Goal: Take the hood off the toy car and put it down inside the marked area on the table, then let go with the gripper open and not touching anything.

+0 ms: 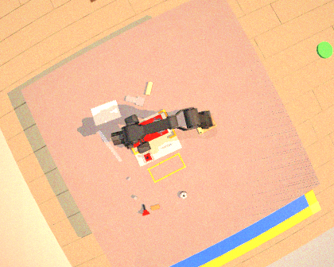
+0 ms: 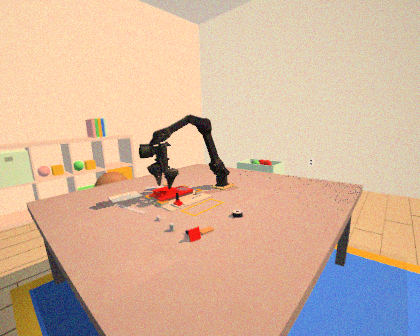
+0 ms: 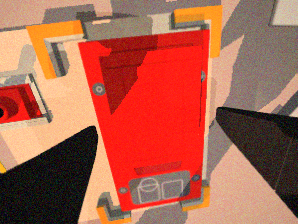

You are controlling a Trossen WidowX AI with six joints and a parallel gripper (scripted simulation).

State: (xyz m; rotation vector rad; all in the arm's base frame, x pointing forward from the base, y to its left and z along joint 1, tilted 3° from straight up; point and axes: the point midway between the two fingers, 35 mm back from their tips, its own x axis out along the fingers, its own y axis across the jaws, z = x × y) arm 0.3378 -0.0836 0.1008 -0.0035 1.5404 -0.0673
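The red hood is 2 cm below my gripper tip. Also, from my gripper tip: grey rod: 18 cm ahead, 2 cm to the right, 6 cm below; white sheet: 12 cm ahead, 19 cm to the right, 6 cm below; grey piece: 6 cm behind, 18 cm to the right, 5 cm below.
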